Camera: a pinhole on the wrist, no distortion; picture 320 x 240 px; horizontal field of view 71.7 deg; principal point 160.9 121.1 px. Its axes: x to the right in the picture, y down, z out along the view. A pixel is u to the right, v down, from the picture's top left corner.
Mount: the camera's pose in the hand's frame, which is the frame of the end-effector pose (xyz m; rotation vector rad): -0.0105 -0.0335 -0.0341 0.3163 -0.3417 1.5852
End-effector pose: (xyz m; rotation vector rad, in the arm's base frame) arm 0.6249 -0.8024 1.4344 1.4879 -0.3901 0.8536
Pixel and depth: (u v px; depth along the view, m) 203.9 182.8 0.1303
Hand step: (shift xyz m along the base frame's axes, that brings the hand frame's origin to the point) 0.0382 -0.0946 -0.0710
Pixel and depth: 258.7 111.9 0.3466
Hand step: 0.1131 -0.3277 0.0046
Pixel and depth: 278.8 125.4 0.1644
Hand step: 0.0427 -0.1474 -0.0134
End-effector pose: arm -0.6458 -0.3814 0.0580 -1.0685 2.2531 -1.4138
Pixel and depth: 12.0 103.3 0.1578
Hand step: 0.1206 -0.0968 0.1352
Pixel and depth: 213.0 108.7 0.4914
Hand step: 0.3154 -0.3426 -0.1144
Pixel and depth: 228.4 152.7 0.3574
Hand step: 0.2756 -0.1927 -0.1033
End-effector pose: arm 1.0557 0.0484 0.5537 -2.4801 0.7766 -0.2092
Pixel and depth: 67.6 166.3 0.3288
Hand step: 0.1440 0.3397 -0.0201
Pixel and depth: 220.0 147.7 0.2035
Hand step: 0.0517 0.1450 -0.1112
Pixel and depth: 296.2 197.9 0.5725
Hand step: -0.0264 0.3721 -0.5540
